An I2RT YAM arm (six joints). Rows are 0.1 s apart.
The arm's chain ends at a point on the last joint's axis. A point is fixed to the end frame.
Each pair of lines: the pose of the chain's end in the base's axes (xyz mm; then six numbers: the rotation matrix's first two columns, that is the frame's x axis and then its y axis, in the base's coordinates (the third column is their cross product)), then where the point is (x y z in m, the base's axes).
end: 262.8 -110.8 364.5 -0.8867 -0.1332 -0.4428 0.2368 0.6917 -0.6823
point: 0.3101 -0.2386 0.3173
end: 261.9 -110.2 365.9 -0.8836 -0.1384 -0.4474 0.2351 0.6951 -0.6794
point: 0.3103 -0.2376 0.3186
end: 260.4 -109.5 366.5 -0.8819 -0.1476 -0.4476 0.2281 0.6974 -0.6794
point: 0.3102 -0.2364 0.3192
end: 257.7 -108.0 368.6 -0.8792 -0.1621 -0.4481 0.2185 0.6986 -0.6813
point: 0.3094 -0.2343 0.3218
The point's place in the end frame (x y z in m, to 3 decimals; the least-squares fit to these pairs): -0.004 -0.045 0.137
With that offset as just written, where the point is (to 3 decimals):
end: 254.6 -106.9 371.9 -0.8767 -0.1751 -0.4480 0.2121 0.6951 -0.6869
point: 0.308 -0.233 0.326
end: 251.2 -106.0 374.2 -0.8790 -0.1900 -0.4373 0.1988 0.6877 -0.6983
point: 0.305 -0.232 0.330
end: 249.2 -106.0 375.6 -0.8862 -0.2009 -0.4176 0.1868 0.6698 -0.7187
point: 0.302 -0.233 0.333
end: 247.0 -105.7 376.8 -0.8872 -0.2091 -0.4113 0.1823 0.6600 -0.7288
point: 0.300 -0.233 0.336
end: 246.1 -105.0 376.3 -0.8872 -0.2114 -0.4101 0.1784 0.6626 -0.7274
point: 0.300 -0.232 0.335
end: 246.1 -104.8 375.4 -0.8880 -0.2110 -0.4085 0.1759 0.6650 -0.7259
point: 0.300 -0.232 0.334
